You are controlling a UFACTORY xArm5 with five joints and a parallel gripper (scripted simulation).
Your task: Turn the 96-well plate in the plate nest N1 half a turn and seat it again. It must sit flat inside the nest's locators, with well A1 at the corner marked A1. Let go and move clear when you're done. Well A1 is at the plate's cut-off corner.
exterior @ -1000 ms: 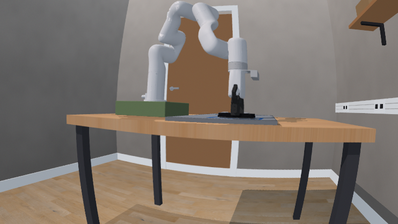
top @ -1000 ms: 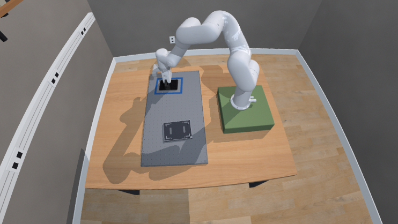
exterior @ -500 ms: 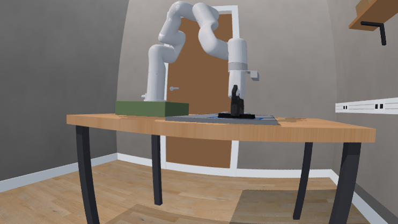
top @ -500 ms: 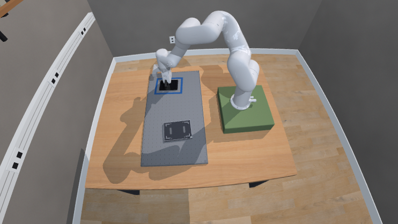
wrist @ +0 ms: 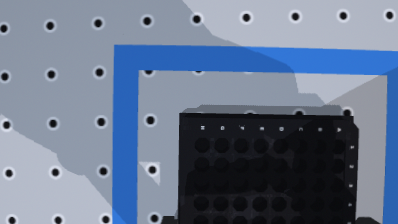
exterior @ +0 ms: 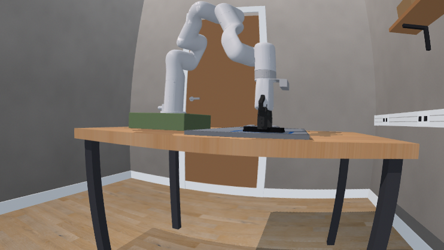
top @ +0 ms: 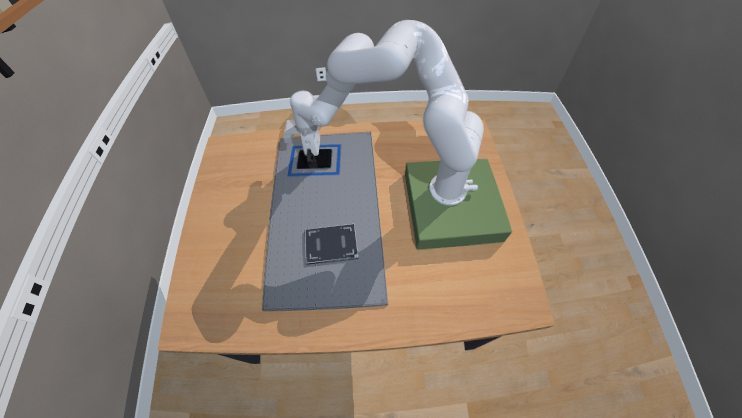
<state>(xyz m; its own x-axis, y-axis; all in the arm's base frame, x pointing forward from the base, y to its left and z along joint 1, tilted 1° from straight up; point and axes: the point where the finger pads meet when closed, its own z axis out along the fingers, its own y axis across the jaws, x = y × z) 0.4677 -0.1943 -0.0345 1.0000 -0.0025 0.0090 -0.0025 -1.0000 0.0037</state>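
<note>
My gripper is now 1 cm above the black 96-well plate. Round my hand: plate nest N1: 36 cm to the left, 8 cm behind, 1 cm below.
</note>
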